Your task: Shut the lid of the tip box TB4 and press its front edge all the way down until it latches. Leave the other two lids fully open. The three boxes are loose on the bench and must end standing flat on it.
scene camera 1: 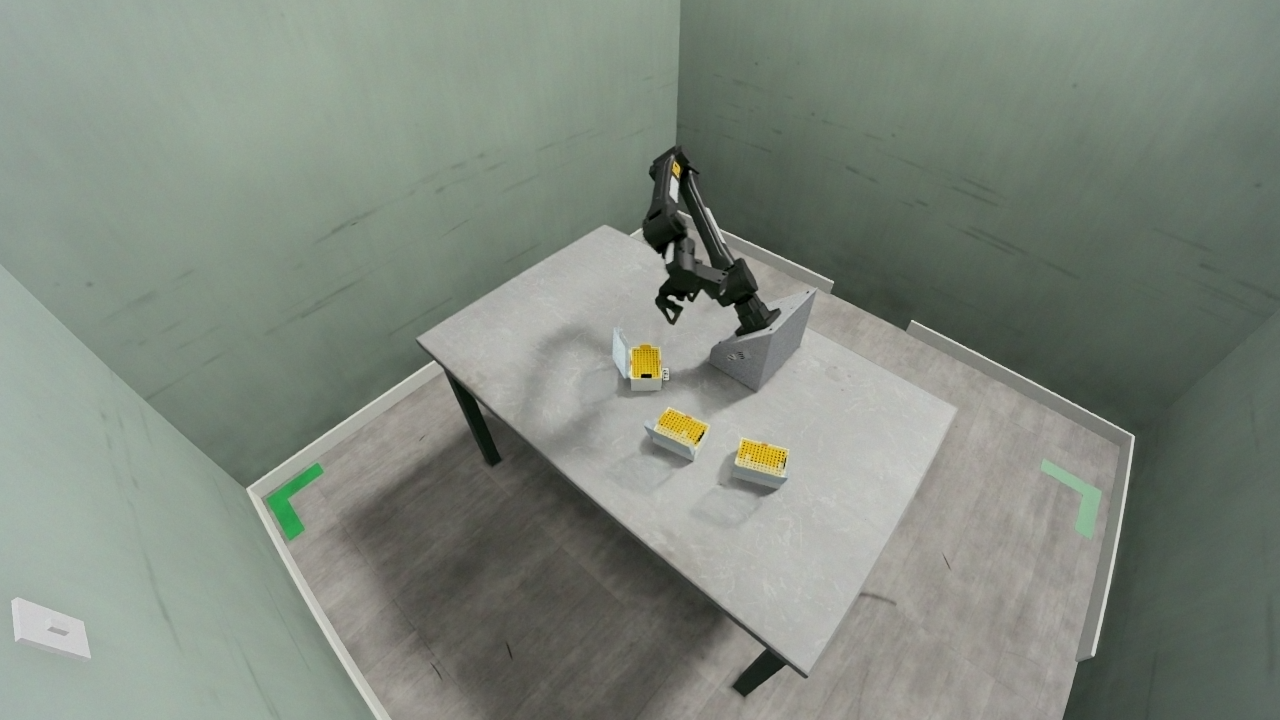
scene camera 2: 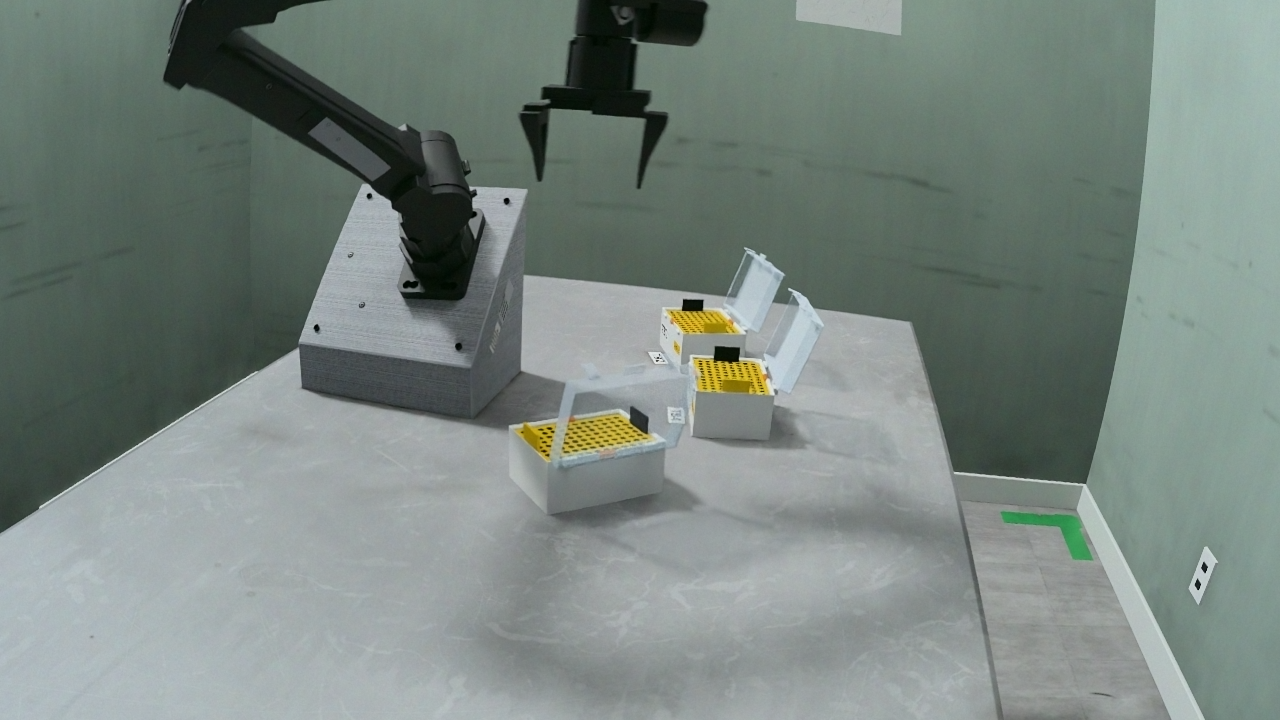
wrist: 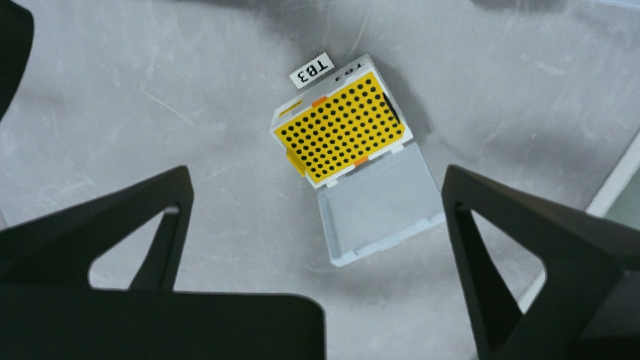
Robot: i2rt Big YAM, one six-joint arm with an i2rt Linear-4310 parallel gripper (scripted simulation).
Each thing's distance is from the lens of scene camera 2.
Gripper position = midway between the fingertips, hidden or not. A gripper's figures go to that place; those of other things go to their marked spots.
my gripper (scene camera 2: 587,184): 88 cm
box (scene camera 2: 729,415): 98 cm
